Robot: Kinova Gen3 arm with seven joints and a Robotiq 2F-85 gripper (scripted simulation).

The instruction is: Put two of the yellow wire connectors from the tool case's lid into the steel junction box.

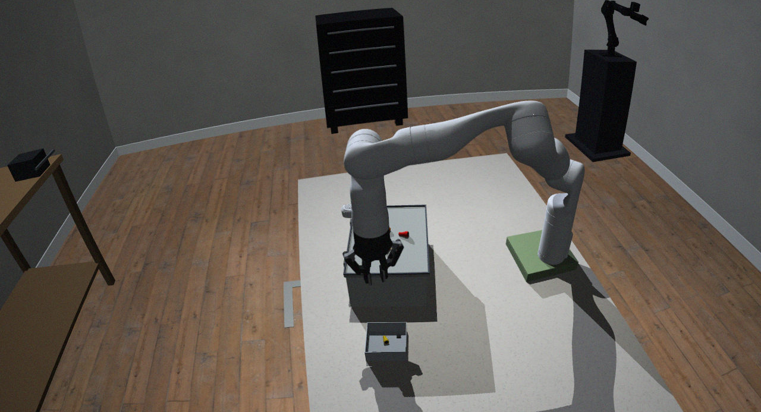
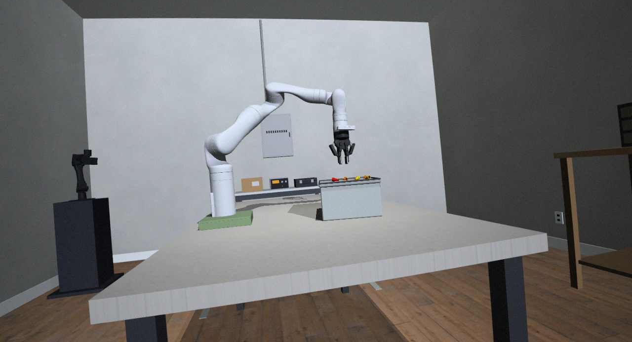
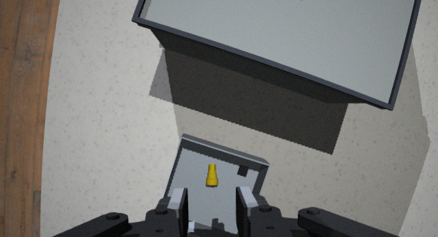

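My hand is 230 mm to the left of the tool case, 120 mm above it and 80 mm past it. From my hand the other things lie so: red connector (230 mm to the right, 120 mm behind, 80 mm below).
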